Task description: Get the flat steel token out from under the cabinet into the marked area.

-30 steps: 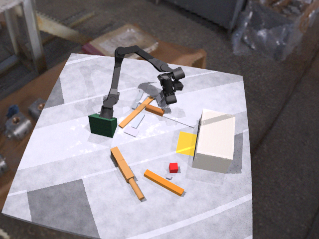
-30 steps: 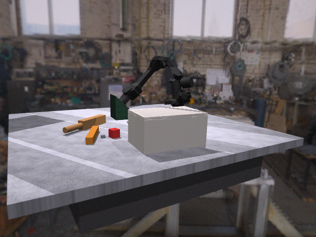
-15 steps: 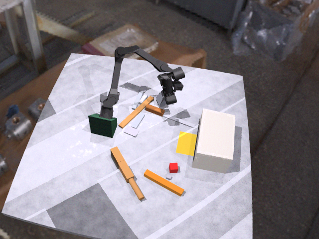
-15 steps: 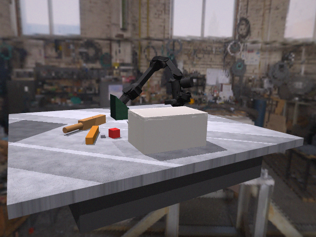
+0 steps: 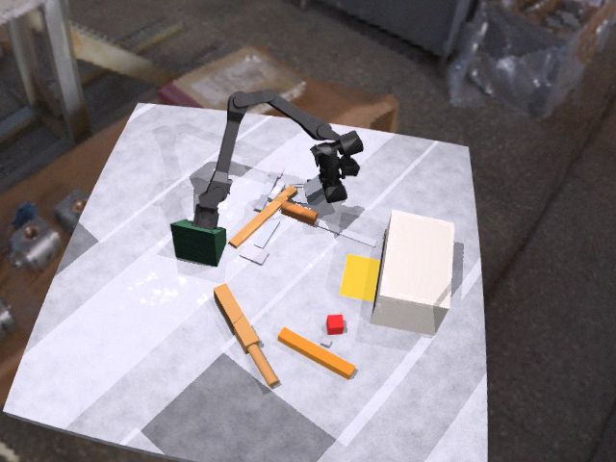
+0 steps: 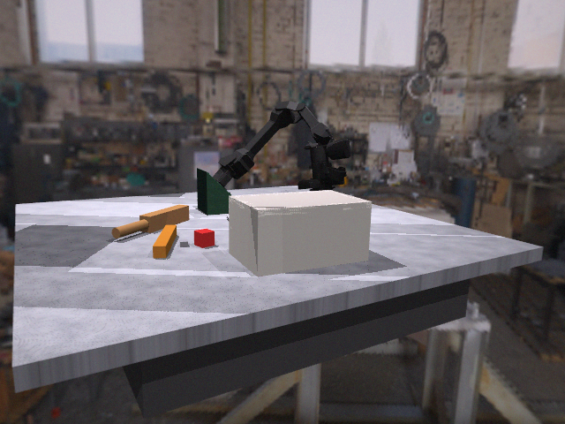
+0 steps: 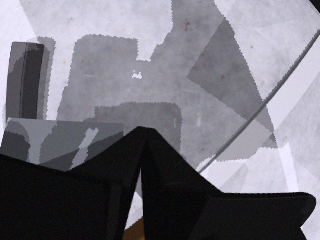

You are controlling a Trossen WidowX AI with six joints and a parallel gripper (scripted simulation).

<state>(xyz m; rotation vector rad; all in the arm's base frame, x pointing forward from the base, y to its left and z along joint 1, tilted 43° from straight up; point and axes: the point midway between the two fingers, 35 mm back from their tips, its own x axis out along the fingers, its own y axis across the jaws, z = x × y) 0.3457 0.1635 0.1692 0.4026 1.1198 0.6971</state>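
My gripper tip is 5 cm past the grey block, 3 cm to the right of it and 2 cm above it. Also, from my gripper tip: flat grey token (28 cm ahead, 24 cm to the right, 5 cm below); then small dark tool (8 cm behind, 8 cm to the left, 4 cm below); then flat orange stick (20 cm behind, 8 cm to the right, 5 cm below).
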